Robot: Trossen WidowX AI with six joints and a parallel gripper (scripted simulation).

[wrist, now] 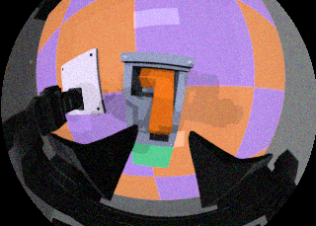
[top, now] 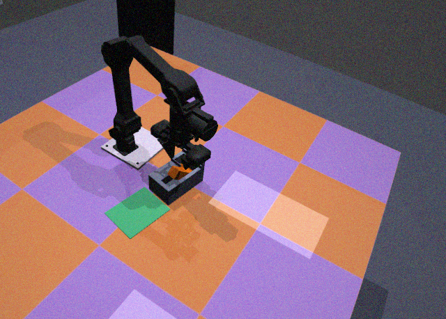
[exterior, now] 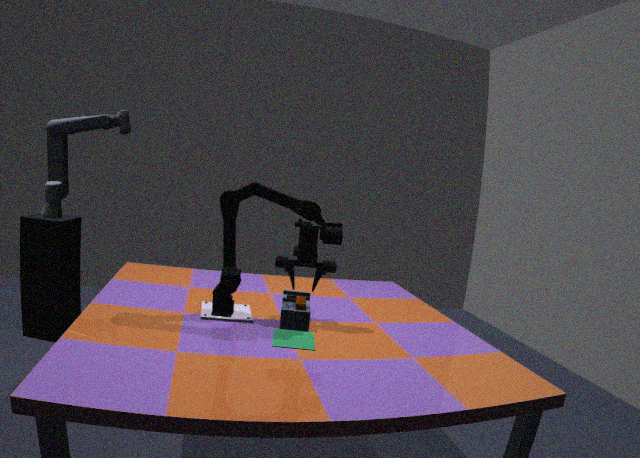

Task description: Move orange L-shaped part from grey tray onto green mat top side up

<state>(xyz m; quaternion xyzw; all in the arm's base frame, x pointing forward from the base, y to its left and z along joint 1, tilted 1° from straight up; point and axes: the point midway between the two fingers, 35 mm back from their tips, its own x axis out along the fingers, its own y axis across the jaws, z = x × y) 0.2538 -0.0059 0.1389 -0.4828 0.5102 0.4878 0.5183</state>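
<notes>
The orange L-shaped part lies 20 mm behind my gripper tip, 30 mm to the left of it and 70 mm below it. Also, from my gripper tip: green mat 30 mm behind, 140 mm to the right, 130 mm below.
</notes>
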